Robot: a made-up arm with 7 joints.
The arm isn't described. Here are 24 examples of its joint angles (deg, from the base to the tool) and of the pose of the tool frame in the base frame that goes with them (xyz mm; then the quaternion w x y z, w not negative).
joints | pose
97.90 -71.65 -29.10 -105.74 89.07 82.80 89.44 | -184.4 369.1 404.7 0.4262 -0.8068 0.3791 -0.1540
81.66 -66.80 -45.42 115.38 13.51 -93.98 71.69 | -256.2 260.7 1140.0 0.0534 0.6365 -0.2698 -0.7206
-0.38 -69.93 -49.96 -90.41 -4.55 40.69 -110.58 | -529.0 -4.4 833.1 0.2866 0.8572 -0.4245 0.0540
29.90 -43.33 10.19 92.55 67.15 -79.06 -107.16 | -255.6 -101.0 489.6 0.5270 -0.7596 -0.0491 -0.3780
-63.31 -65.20 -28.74 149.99 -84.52 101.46 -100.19 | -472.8 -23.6 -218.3 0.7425 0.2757 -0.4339 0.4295
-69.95 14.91 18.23 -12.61 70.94 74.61 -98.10 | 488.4 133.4 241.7 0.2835 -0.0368 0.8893 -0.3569
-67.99 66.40 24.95 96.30 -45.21 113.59 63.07 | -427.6 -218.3 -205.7 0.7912 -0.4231 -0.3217 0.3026
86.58 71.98 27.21 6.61 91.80 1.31 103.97 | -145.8 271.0 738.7 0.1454 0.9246 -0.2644 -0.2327
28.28 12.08 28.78 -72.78 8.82 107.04 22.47 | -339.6 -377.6 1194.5 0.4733 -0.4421 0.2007 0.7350
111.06 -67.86 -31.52 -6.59 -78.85 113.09 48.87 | 162.4 1070.2 320.9 0.3730 -0.2939 0.8568 -0.2010
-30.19 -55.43 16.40 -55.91 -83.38 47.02 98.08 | -30.7 -815.8 344.9 0.0359 0.0606 -0.3736 0.9249
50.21 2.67 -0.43 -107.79 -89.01 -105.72 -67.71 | 527.4 -66.3 530.3 0.5050 -0.3656 -0.7535 -0.2087
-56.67 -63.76 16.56 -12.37 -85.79 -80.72 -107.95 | -28.5 -786.2 72.3 0.2030 -0.5987 -0.3473 -0.6927
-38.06 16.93 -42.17 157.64 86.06 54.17 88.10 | 85.8 -543.1 571.6 0.1240 0.3315 0.2076 0.9119
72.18 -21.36 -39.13 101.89 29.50 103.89 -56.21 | 397.0 108.8 1203.6 0.2483 0.2294 0.7870 0.5161
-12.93 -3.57 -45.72 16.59 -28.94 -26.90 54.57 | -567.0 -179.1 729.9 0.7774 0.4658 -0.4224 0.0126
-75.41 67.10 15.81 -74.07 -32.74 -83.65 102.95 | 160.4 -660.8 16.0 0.1619 0.9357 0.2097 0.2331
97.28 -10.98 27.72 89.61 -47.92 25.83 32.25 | -332.5 45.1 252.9 0.4896 0.2373 -0.5529 0.6311
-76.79 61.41 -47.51 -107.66 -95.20 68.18 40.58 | 509.0 3.7 606.3 0.7701 0.1690 0.2473 -0.5632
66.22 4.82 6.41 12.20 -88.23 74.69 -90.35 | -675.6 365.7 1174.5 0.7390 0.6544 -0.0075 0.1599
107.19 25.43 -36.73 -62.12 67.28 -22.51 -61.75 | -81.4 440.6 1241.2 0.6960 -0.0585 0.6613 0.2737
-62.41 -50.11 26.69 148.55 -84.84 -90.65 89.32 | 301.2 150.3 74.8 0.6042 -0.4282 -0.3846 -0.5510
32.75 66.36 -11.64 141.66 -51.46 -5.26 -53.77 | 148.9 -790.8 752.5 0.4173 -0.1053 -0.0631 0.9005
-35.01 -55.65 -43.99 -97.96 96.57 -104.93 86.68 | 121.0 134.9 283.4 0.5962 -0.0169 -0.6524 -0.4677
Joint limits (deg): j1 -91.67..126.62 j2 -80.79..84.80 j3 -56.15..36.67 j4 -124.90..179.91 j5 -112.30..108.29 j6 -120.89..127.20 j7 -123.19..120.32
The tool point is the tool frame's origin. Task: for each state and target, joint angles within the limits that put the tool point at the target. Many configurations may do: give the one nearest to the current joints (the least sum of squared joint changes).
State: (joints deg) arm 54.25 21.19 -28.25 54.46 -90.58 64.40 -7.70
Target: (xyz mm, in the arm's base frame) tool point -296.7 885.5 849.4
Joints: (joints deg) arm 54.26 4.47 -22.90 25.18 -112.30 65.19 5.57
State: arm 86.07 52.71 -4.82 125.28 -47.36 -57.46 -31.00
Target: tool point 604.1 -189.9 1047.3
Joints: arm 66.35 82.87 -39.84 147.26 -32.80 -38.20 -21.62
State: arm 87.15 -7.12 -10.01 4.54 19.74 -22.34 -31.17
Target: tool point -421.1 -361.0 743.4
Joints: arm 51.91 -13.39 6.25 5.08 26.84 -13.20 -25.98
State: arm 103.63 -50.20 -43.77 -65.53 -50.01 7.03 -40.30
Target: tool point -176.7 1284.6 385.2
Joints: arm 126.62 -50.94 -37.92 -57.93 -68.11 12.27 -35.07
